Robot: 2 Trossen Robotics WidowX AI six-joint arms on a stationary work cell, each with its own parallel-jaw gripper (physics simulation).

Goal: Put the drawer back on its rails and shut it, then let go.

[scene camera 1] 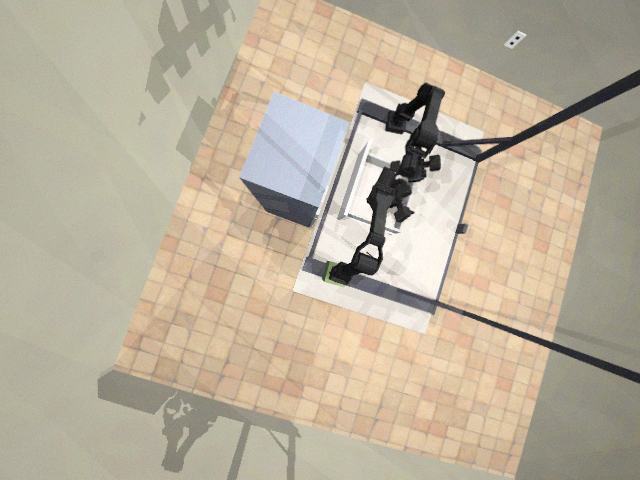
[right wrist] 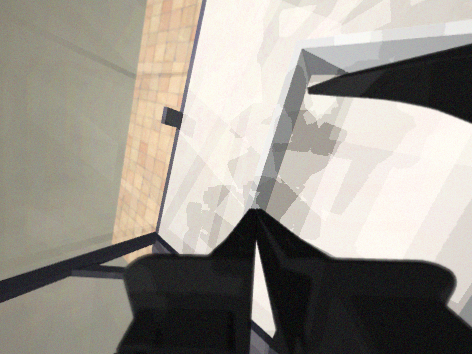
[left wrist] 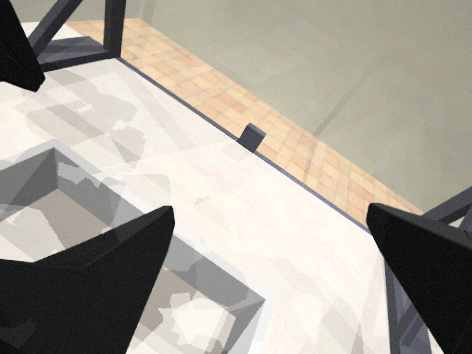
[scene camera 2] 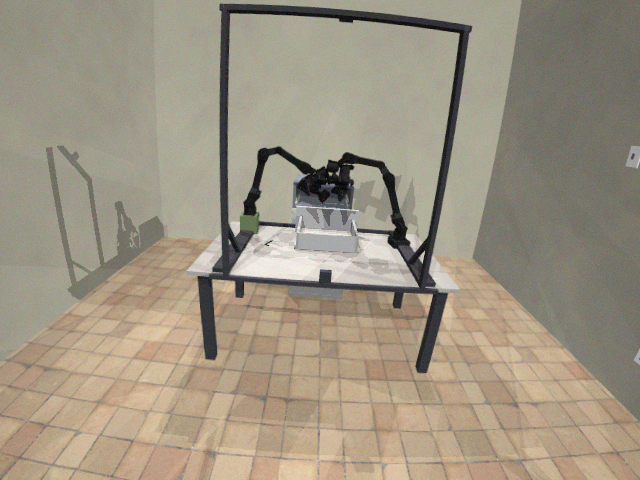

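Seen in the pictures: left gripper, between the fingertips: [scene camera 1: 410, 204] [left wrist: 269, 213] [scene camera 2: 316, 199]; right gripper, between the fingertips: [right wrist: 254, 214] [left wrist: 33, 83] [scene camera 2: 339, 201]; left arm's base, origin of its link: [scene camera 1: 337, 274] [scene camera 2: 249, 214]; right arm's base, origin of its link: [scene camera 1: 397, 120] [scene camera 2: 399, 238].
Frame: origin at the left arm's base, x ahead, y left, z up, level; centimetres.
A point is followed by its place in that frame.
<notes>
The pale grey drawer [scene camera 2: 327, 240] @(y -27.3, x 44.7, z -4.4 cm) [left wrist: 206, 284] @(y -25.4, x 35.6, z -6.5 cm) [right wrist: 284, 123] @(y -25.8, x 40.0, z -4.0 cm) sticks far out of the front of its small cabinet [scene camera 2: 298, 195] [scene camera 1: 356, 181] at the back of the white table [scene camera 2: 280, 267] @(y -49.2, x 21.7, z -10.8 cm) [scene camera 1: 423, 257] @(y -46.4, x 20.6, z -10.8 cm). Both grippers hang close together above the drawer, in front of the cabinet's top. My left gripper [scene camera 2: 318, 186] @(y -19.9, x 37.8, z 15.7 cm) [scene camera 1: 404, 211] @(y -19.9, x 37.8, z 15.7 cm) [left wrist: 269, 213] @(y -19.9, x 37.8, z 15.7 cm) is open and empty over the drawer's front corner. My right gripper [scene camera 2: 341, 186] [scene camera 1: 413, 167] @(y -19.4, x 50.2, z 15.1 cm) [right wrist: 254, 214] @(y -19.4, x 50.2, z 15.1 cm) is shut on nothing above the drawer's inside. Neither one touches the drawer.
A dark frame [scene camera 2: 224, 119] @(y -60.8, x -0.6, z 53.2 cm) stands around the table. A small dark block [scene camera 2: 325, 276] @(y -63.6, x 41.3, z -7.3 cm) [left wrist: 251, 137] @(y -61.4, x 41.4, z -7.1 cm) [right wrist: 172, 117] @(y -61.3, x 41.3, z -7.1 cm) sits on the table's front edge. A green block [scene camera 2: 249, 222] [scene camera 1: 332, 273] is at the left arm's base. A large pale blue box [scene camera 1: 294, 157] @(y 32.4, x 41.7, z 17.5 cm) stands on the floor behind the table.
</notes>
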